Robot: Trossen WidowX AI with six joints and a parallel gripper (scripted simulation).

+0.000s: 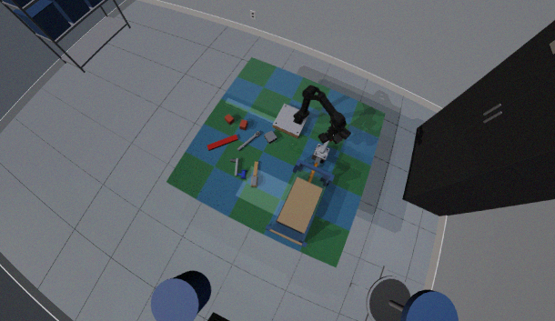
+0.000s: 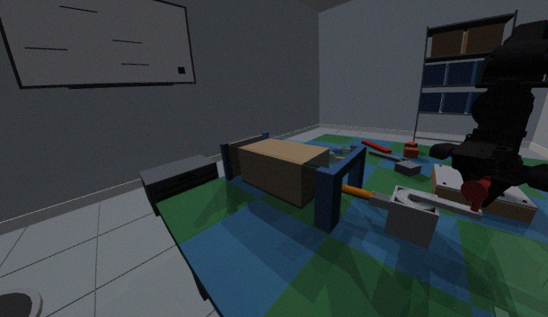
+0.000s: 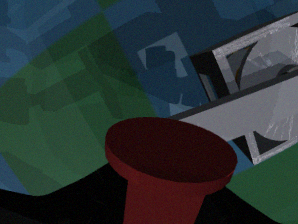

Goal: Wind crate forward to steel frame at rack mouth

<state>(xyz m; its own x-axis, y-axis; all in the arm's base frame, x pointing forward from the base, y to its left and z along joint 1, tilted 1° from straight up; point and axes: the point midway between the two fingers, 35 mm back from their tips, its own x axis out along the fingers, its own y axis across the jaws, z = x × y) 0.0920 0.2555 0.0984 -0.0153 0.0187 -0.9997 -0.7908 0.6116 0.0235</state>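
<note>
Now: the grey crank arm 4 cm ahead of my gripper tip, 1 cm to the right of it and 1 cm below it. Also, from my gripper tip: red knob (2 cm above); then blue steel frame (26 cm ahead, 2 cm to the right, 1 cm below); then grey winch (8 cm ahead, 2 cm to the right, 8 cm below).
</note>
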